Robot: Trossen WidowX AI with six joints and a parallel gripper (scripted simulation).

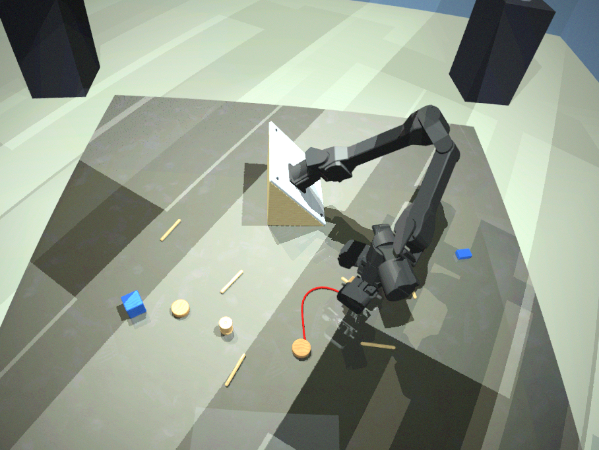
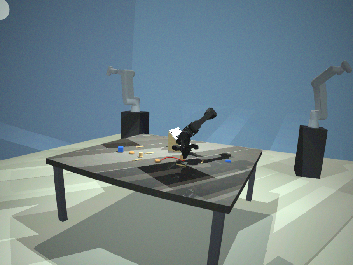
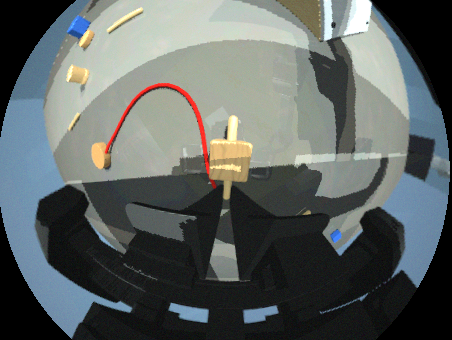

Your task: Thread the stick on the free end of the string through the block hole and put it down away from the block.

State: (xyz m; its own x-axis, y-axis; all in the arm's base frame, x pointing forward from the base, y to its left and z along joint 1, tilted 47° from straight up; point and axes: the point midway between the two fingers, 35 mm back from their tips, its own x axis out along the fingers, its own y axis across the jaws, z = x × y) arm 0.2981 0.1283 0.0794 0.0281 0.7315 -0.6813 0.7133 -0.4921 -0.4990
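My gripper tip is now 20 mm to the left of the wooden block and 20 mm past it. The rest, counted from my gripper tip: wooden stick (130 mm ahead, 30 mm to the left, 10 mm below); blue cube (520 mm to the right, 20 mm ahead, 10 mm above); short wooden cylinder (320 mm to the right, 70 mm ahead).
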